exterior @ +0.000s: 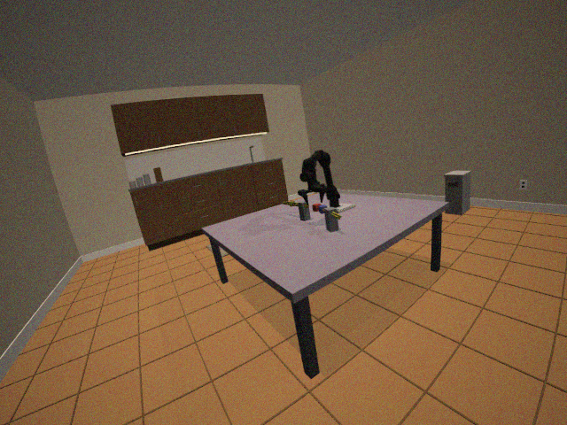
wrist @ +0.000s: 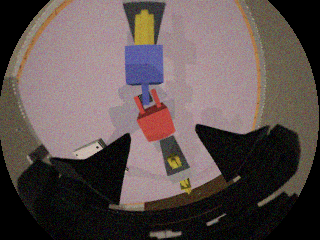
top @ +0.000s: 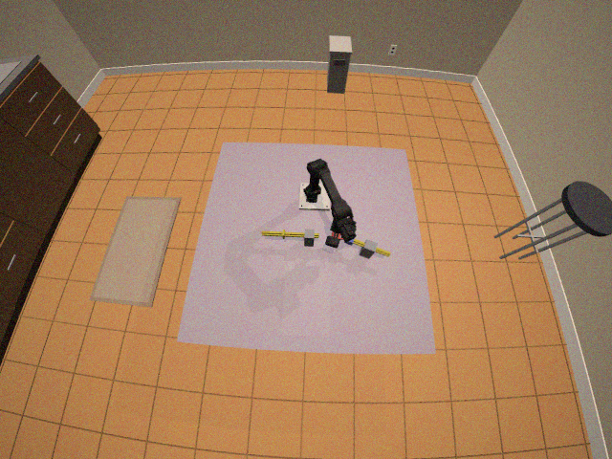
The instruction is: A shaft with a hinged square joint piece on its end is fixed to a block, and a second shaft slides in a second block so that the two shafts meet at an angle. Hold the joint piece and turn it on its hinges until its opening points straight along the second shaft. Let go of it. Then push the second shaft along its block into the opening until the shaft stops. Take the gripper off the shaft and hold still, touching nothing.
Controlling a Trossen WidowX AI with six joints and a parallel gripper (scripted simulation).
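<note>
Right now the red square joint piece is 1 cm behind my gripper tip, 1 cm to the left of it and 2 cm below it.
</note>
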